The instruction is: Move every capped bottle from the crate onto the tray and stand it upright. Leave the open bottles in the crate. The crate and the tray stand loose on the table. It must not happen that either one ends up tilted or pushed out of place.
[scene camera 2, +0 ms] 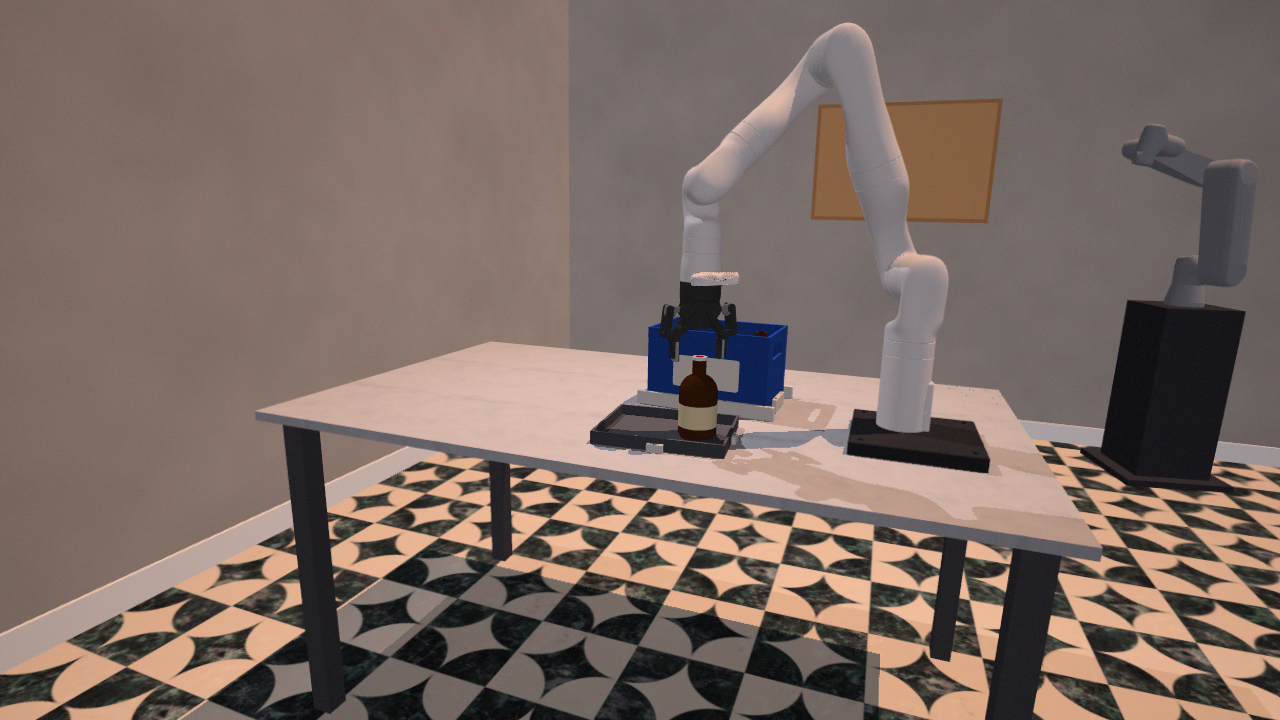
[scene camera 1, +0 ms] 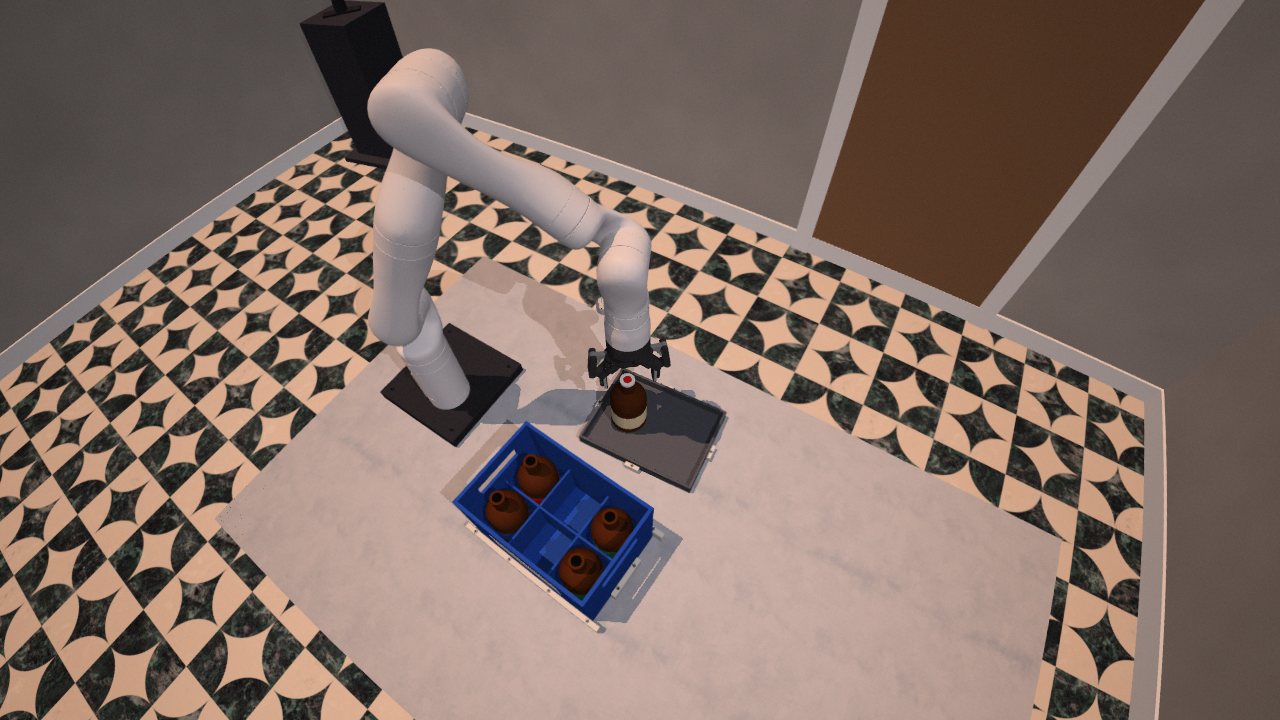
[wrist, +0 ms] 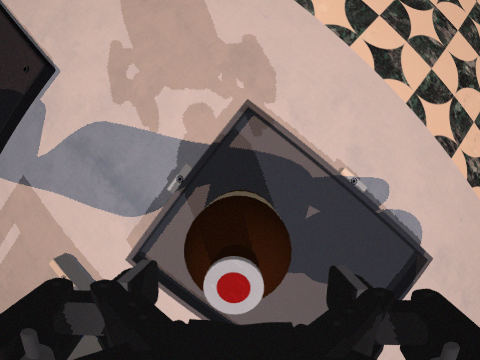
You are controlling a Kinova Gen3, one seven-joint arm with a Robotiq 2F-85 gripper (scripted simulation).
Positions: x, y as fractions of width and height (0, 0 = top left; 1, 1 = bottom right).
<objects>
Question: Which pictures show the dark tray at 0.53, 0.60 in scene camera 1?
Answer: Scene camera 2, scene camera 1 and the wrist view: all of them.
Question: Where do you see a brown capped bottle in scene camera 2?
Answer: At 0.55, 0.55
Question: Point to a blue crate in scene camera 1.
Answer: At 0.45, 0.70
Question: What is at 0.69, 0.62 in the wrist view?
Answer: A dark tray.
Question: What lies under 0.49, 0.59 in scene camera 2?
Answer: A dark tray.
</objects>
